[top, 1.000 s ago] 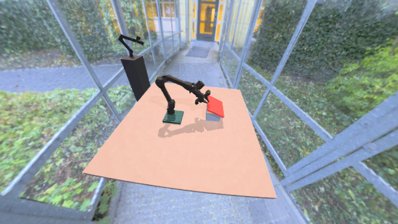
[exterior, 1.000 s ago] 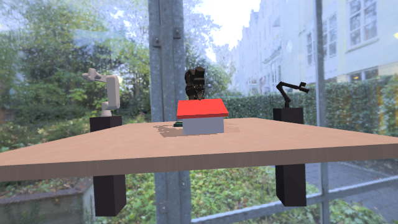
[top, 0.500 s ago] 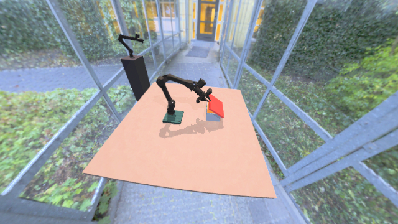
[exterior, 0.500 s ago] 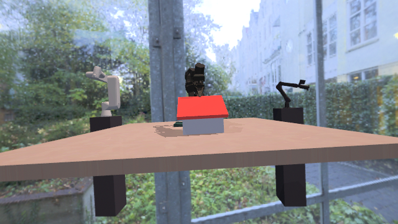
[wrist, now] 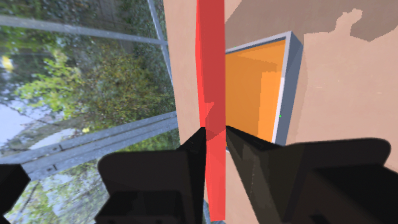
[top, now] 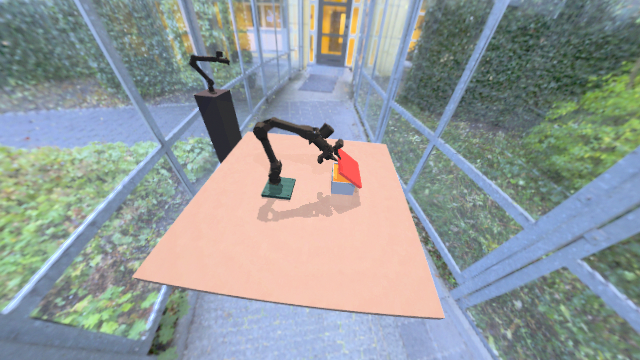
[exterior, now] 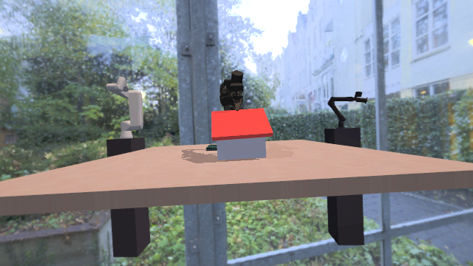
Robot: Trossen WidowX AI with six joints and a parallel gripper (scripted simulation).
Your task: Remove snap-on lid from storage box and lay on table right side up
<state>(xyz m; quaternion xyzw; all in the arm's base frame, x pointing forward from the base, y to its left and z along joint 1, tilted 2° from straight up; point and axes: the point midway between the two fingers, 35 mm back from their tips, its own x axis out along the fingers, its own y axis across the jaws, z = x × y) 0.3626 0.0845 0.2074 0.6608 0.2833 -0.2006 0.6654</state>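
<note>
The red lid lies 70 mm ahead of my gripper tip, 10 mm to the left of it and 50 mm below it. The rest, counted from my gripper tip: grey storage box: 40 mm ahead, 10 mm to the left, 140 mm below.
</note>
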